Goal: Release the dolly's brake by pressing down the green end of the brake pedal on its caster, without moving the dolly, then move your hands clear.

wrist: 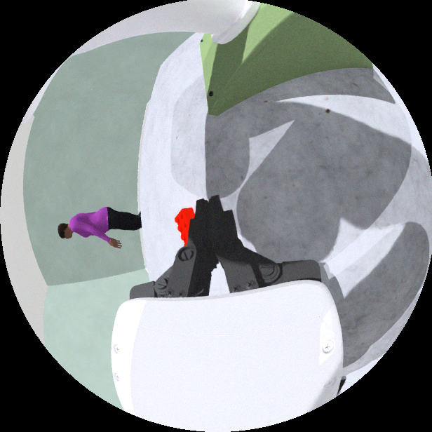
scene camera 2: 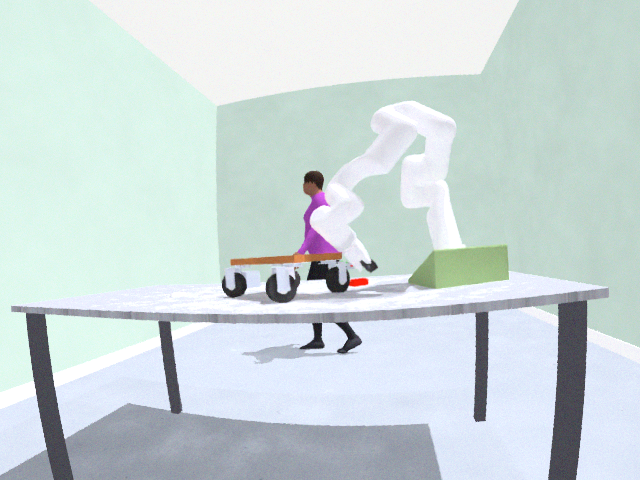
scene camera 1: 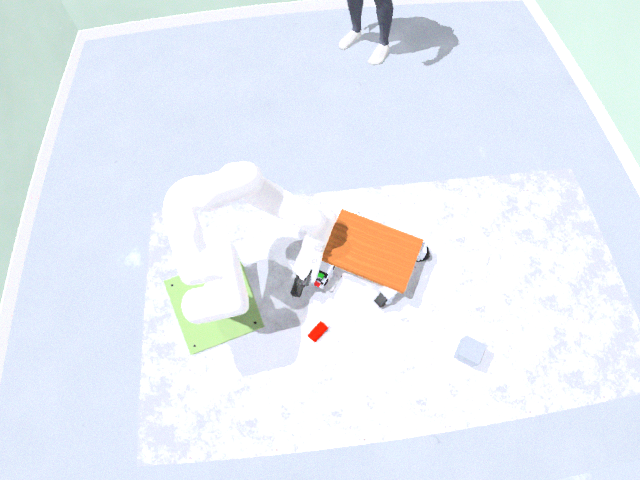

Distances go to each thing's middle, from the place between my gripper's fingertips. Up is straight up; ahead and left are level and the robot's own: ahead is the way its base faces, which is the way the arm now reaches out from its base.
The dolly (scene camera 1: pixel 374 251) is 29 cm ahead of my hand, 6 cm to the left of it and 1 cm below it.
